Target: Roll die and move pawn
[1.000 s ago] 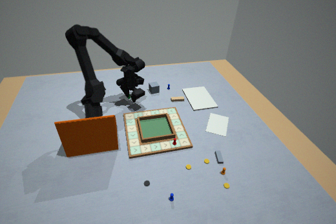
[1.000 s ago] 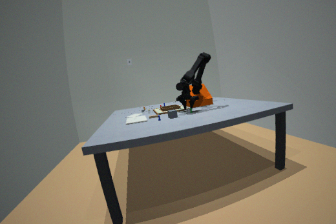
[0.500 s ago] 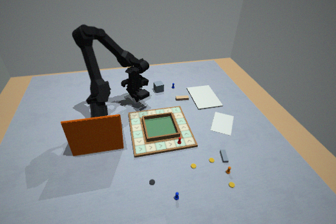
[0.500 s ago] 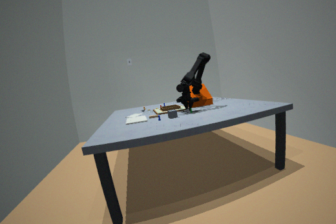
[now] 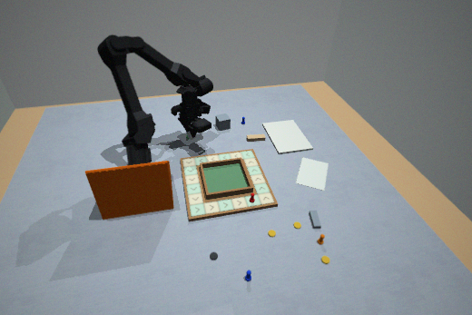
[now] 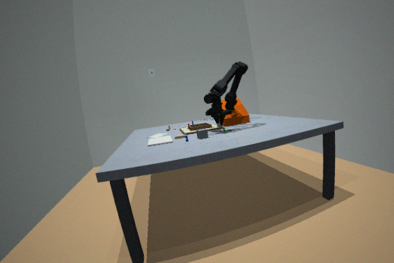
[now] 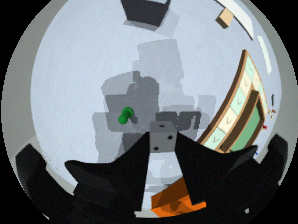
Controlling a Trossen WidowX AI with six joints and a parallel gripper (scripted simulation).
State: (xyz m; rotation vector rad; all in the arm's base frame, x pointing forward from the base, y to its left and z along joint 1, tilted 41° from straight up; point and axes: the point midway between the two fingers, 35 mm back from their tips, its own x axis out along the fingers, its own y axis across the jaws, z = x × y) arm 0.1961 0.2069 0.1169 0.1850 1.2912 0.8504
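Right now my gripper tip is 1 cm past the green pawn, 5 cm to the right of it and 3 cm above it. From my gripper tip the other things lie so: green dice tray (8 cm ahead, 24 cm to the right, 3 cm below); grey cube (15 cm ahead, 9 cm to the left, 2 cm below); white die (right at my gripper tip).
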